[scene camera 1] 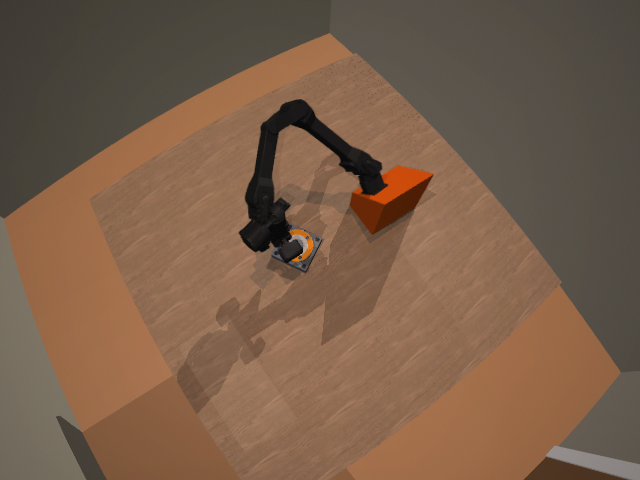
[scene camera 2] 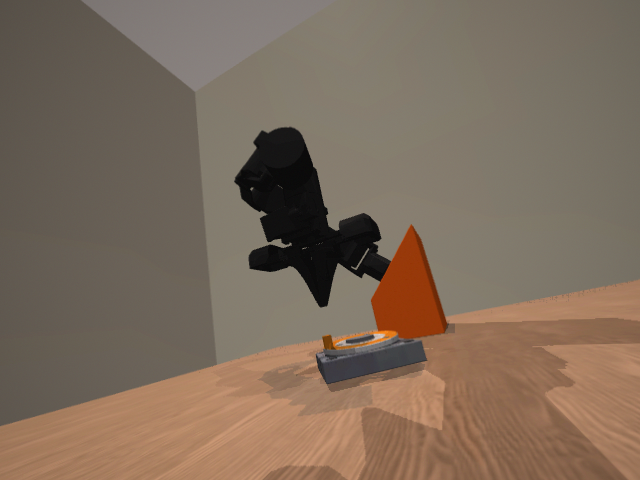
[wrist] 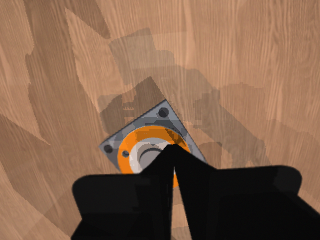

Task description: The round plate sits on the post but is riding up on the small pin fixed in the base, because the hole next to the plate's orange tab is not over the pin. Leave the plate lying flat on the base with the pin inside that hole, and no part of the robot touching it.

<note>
My gripper (scene camera 2: 323, 306) is shut, holding nothing. Also in view: a grey square base (scene camera 2: 406, 351).
My gripper shows as well in scene camera 1 (scene camera 1: 278, 241) and in the wrist view (wrist: 172, 148). The grey square base shows as well in the wrist view (wrist: 162, 114).
</note>
